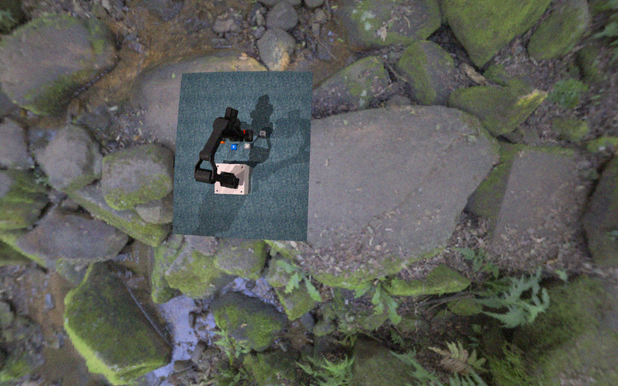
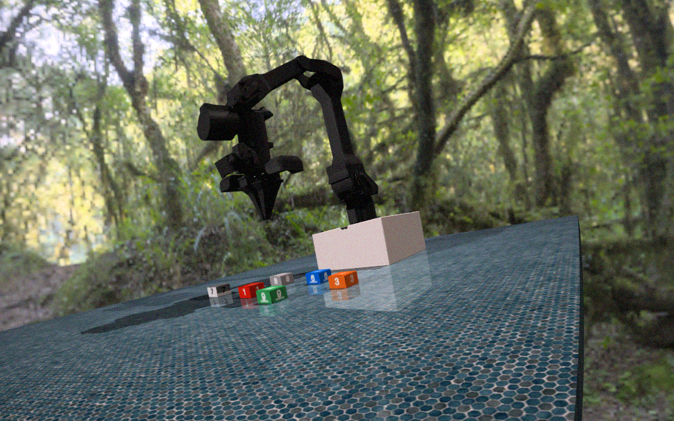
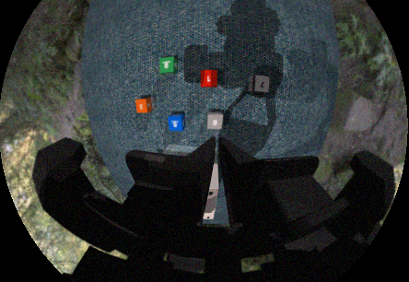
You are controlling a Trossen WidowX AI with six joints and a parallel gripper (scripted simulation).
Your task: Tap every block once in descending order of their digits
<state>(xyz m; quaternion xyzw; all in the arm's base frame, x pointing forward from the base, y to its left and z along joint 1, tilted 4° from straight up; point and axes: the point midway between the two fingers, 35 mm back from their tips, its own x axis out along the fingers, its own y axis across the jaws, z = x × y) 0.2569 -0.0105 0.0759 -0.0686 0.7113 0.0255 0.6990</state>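
Now: the grey block 120 mm below my gripper tip and 10 mm behind it. Round my gripper tip: blue block 120 mm below, 80 mm to the left, 30 mm behind; then red block 120 mm below, 70 mm ahead, 20 mm to the left; then white block 120 mm below, 80 mm to the right, 80 mm ahead.
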